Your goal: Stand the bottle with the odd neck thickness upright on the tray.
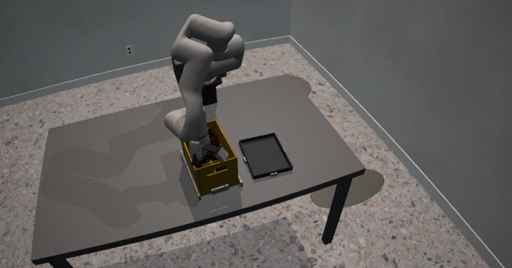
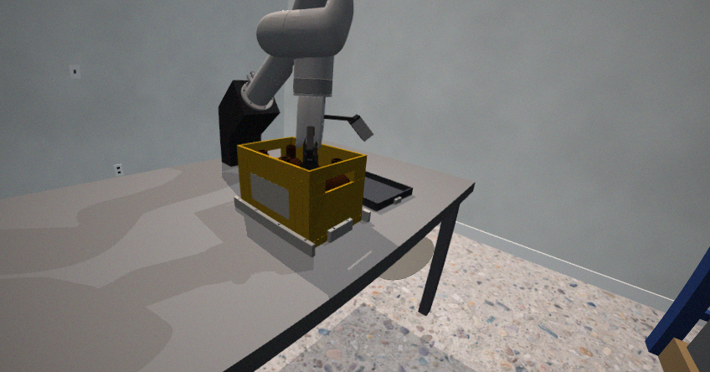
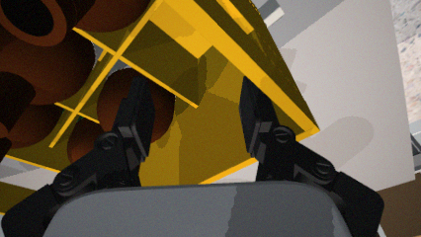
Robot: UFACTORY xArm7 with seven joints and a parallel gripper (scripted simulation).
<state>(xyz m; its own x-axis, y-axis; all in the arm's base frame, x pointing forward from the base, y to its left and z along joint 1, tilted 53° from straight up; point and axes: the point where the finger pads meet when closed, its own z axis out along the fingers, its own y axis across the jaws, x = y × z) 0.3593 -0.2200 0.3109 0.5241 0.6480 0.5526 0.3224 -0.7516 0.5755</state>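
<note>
Now: hand 80 mm past the yellow crate, 70 mm above it and 60 mm to the right of it. Also, from my hand: black tray: 320 mm to the left, 150 mm below, 10 mm ahead.
</note>
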